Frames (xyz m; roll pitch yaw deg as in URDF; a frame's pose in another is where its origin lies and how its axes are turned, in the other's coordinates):
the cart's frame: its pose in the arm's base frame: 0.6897 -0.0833 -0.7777 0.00 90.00 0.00
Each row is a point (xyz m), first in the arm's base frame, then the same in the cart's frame.
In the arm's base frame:
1: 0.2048 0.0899 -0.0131
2: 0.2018 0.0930 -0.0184
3: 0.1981 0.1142 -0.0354
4: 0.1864 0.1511 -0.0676
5: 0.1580 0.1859 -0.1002
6: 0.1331 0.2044 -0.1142
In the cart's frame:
1: -0.7646 0.1732 -0.4849
2: -0.7593 0.1763 -0.4879
3: -0.7423 0.1975 -0.4916
4: -0.7101 0.2344 -0.5033
5: -0.6775 0.2692 -0.5317
6: -0.6635 0.2877 -0.5566

